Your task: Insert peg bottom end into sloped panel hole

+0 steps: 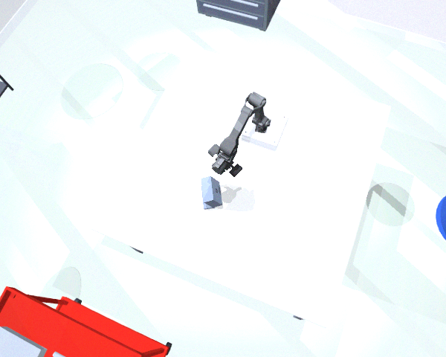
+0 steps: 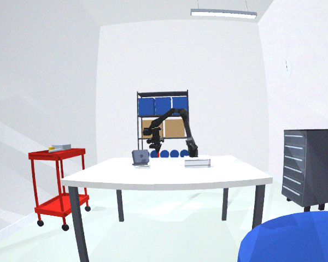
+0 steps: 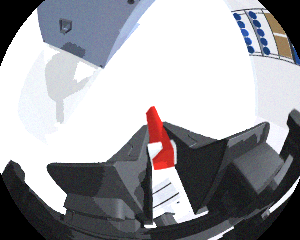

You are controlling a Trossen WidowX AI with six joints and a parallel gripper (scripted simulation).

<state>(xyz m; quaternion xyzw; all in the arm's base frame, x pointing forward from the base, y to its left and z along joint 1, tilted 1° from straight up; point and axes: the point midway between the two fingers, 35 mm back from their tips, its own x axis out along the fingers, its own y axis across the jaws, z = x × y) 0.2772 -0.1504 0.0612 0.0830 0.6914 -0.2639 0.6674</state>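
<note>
My gripper tip is 150 mm short of the sloped grey panel, 20 mm to the left of it and 30 mm above it. Round my gripper tip: red peg (20 mm above).
</note>
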